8 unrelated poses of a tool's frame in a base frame.
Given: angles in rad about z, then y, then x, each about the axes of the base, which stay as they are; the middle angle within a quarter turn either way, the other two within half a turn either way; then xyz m.
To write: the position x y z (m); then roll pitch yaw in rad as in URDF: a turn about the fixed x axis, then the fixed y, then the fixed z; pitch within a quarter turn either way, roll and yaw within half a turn. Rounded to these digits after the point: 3 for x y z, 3 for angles.
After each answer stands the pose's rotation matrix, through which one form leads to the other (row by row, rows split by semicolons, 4 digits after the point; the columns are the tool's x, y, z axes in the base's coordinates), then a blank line. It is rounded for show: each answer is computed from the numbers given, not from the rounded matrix.
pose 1, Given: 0.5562 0.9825 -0.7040 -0.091 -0.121 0.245
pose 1, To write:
-0.091 -0.121 0.245 -0.470 1.076 -0.116
0.4713 -0.2930 0.8319; -0.0548 0.9316 0.3592; -0.8803 -0.2149 0.4230

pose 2, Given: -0.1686 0.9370 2.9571 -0.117 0.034 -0.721
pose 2, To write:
-0.117 0.034 -0.721 2.647 -0.848 0.489
0.5838 0.0994 0.8058; 0.3107 -0.9443 -0.1086; 0.7501 0.3138 -0.5822

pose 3, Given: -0.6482 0.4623 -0.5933 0.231 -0.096 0.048
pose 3, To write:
0.231 -0.096 0.048 -0.734 -0.043 -0.775
0.7135 0.5404 0.4460; -0.6994 0.5104 0.5004; 0.0428 -0.6690 0.7421

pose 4, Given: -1.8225 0.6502 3.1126 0.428 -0.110 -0.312
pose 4, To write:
0.428 -0.110 -0.312 2.513 0.180 1.774
-0.1982 0.7709 0.6053; 0.9637 0.2659 -0.0231; -0.1788 0.5788 -0.7956

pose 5, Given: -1.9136 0.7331 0.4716 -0.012 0.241 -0.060
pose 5, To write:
-0.012 0.241 -0.060 -0.823 0.230 -1.830
-0.2498 0.6999 0.6692; -0.9412 -0.0131 -0.3376; -0.2275 -0.7142 0.6620

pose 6, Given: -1.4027 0.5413 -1.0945 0.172 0.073 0.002
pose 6, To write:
0.172 0.073 0.002 -0.771 -0.991 -1.306
0.1434 0.8450 0.5153; -0.5286 -0.3747 0.7617; 0.8366 -0.3816 0.3929

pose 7, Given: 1.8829 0.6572 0.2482 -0.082 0.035 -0.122
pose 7, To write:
-0.082 0.035 -0.122 0.567 -0.429 1.841
-0.2431 -0.7535 0.6109; 0.8764 -0.4405 -0.1945; 0.4156 0.4881 0.7674

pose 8, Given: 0.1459 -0.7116 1.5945 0.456 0.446 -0.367
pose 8, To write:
0.456 0.446 -0.367 1.589 -0.130 -0.714
0.7493 -0.1101 -0.6530; -0.6494 0.0715 -0.7571; 0.1300 0.9913 -0.0179

